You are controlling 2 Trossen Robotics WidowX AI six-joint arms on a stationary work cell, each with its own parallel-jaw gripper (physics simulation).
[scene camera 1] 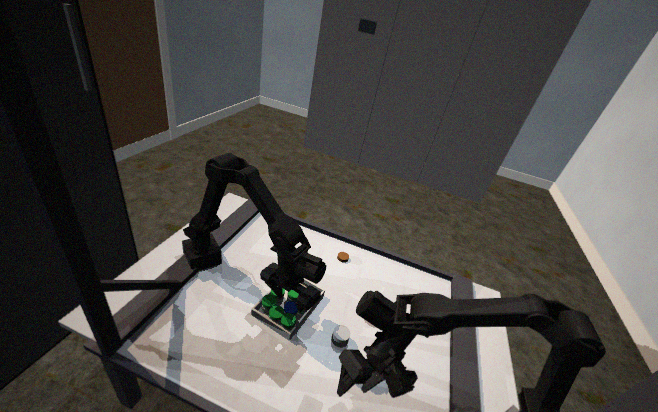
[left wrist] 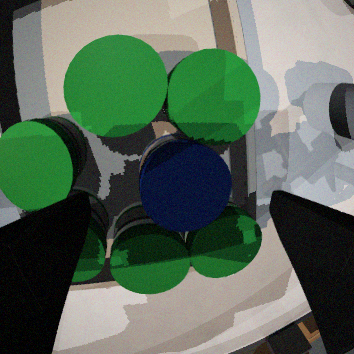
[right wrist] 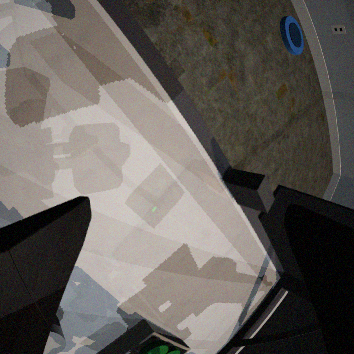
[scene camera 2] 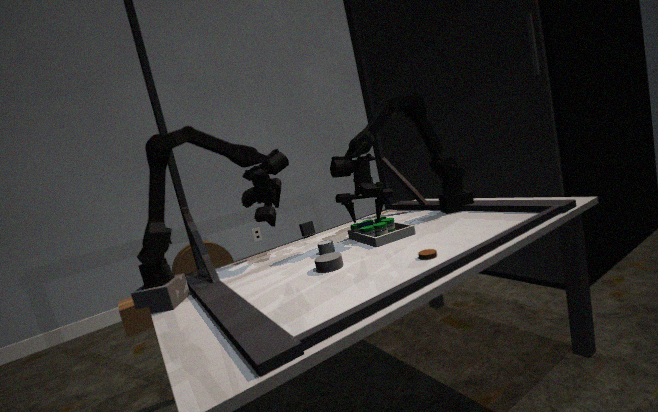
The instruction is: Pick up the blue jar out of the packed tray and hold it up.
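The blue jar stands in the grey tray, its dark blue lid facing up. Several green-lidded jars stand around it. My left gripper is open and empty, pointing down over the tray with its tips near lid height. In the left wrist view the blue lid lies between the two fingers, and the left-hand finger covers part of a green lid. My right gripper is open and empty above the table, away from the tray.
A wide grey cylinder and a smaller one stand beside the tray, toward the right arm. An orange-brown disc lies near the table's edge. Neighbouring green lids stand close around the blue one.
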